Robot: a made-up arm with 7 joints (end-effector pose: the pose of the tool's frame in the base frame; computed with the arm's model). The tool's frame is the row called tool.
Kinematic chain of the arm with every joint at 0, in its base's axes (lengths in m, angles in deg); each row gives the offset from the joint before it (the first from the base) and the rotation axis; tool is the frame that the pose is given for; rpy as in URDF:
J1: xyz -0.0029 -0.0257 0.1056 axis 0 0.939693 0.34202
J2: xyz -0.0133 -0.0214 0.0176 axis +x
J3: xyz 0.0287 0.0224 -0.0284 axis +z
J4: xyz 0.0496 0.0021 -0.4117 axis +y
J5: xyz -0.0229 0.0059 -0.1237 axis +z
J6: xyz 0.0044 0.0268 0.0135 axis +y
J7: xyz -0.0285 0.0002 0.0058 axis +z
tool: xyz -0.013 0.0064 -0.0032 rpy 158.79 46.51 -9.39
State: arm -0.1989 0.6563 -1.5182 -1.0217 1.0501 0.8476 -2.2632
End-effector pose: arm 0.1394 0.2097 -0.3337 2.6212 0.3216 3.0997
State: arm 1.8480 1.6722 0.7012 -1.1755 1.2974 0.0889 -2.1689
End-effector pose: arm -0.0347 0.5084 0.1915 0.9674 1.1667 2.3341
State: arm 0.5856 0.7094 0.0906 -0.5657 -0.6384 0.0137 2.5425
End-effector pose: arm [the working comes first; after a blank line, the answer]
Working (the frame after each row of the table, in the pose's form):
after J1: -0.0029 -0.0257 0.1056 0.0627 0.5461 0.2231
after J2: -0.0008 -0.0483 0.1264 0.7721 0.5461 0.2231
after J3: 0.0128 -0.0084 0.1074 0.8081 0.4817 0.2963
after J4: -0.1578 0.2522 -0.1663 0.6971 0.0630 -0.1025
after J5: -0.1777 0.3387 -0.2557 0.5574 0.4471 -0.6339
after J6: -0.1563 0.3423 -0.2345 0.5610 0.4587 -0.6258
after J7: -0.1769 0.3536 -0.2174 -0.1878 -0.6876 1.8498

-0.1804 0.3450 -0.2290 2.7324 0.1038 1.6001
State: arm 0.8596 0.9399 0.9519 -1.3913 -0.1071 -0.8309 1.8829
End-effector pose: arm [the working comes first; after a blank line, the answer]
Working (the frame after each row of the table, in the pose's form):
after J1: -0.0029 -0.0257 0.1056 0.1596 0.7922 0.3779
after J2: 0.0065 -0.0477 0.1249 1.0995 0.7922 0.3779
after J3: 0.0168 -0.0054 0.1094 1.2447 -0.0968 0.7586
after J4: -0.2070 0.3207 -0.0151 1.6113 -0.3374 -0.6556
after J5: -0.1518 0.4339 -0.0124 1.6100 -0.2304 -0.6511
after J6: -0.1619 0.4233 0.0142 1.7680 -0.1261 -1.4900
after J7: -0.1699 0.4509 0.0097 -2.0057 -1.0913 2.0677

-0.1640 0.4518 -0.0039 2.3185 -0.9115 0.4180
